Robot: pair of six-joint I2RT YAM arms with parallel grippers.
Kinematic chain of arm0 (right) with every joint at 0, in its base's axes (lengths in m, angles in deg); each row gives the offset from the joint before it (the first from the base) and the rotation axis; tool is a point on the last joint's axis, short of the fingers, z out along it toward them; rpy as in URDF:
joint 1: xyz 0 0 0.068 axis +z
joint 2: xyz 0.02 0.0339 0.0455 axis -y
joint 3: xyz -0.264 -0.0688 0 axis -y
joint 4: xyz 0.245 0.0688 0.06 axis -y
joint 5: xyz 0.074 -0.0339 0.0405 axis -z
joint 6: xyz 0.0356 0 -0.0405 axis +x
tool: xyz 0 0 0 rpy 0 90 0
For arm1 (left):
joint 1: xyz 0 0 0.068 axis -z
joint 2: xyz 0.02 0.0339 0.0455 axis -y
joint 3: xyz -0.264 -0.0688 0 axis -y
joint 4: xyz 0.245 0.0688 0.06 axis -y
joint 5: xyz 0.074 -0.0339 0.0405 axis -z
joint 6: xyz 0.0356 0 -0.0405 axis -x
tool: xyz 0 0 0 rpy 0 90 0
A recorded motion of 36 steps. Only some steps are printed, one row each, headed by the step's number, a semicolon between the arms.
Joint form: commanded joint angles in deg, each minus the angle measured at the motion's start. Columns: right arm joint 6, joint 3, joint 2, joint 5, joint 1, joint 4; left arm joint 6, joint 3, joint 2, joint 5, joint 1, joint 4.
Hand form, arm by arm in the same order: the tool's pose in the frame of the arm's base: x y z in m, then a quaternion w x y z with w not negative. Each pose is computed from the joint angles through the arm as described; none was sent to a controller.
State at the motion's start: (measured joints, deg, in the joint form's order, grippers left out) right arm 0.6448 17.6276 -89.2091 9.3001 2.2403 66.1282; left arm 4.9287 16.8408 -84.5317 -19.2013 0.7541 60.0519
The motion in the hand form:
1: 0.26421 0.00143 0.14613 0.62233 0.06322 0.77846 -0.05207; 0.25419 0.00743 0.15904 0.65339 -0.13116 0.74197 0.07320
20: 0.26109 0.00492 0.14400 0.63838 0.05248 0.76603 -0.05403; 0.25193 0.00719 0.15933 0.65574 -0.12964 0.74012 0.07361
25: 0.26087 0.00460 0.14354 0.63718 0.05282 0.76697 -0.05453; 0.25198 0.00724 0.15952 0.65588 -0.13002 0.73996 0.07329
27: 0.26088 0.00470 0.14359 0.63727 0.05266 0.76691 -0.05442; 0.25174 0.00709 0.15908 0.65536 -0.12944 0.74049 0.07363
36: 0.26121 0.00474 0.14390 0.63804 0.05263 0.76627 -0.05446; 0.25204 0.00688 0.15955 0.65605 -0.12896 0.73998 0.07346
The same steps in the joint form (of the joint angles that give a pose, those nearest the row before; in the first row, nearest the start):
1: 1.71 2.13 0.59 1.62 -0.47 -10.21; 1.09 0.98 -0.29 2.29 -0.09 -1.19
20: 0.50 0.70 -0.75 1.86 0.35 -5.01; 0.87 0.44 0.16 2.29 -0.03 -0.73
25: 0.50 0.65 -0.76 1.86 0.28 -5.13; 0.92 0.47 0.21 2.30 -0.05 -0.78
27: 0.49 0.65 -0.75 1.86 0.31 -5.13; 0.87 0.39 0.16 2.28 -0.01 -0.73
36: 0.48 0.73 -0.78 1.87 0.31 -5.05; 0.83 0.47 0.19 2.28 0.04 -0.73

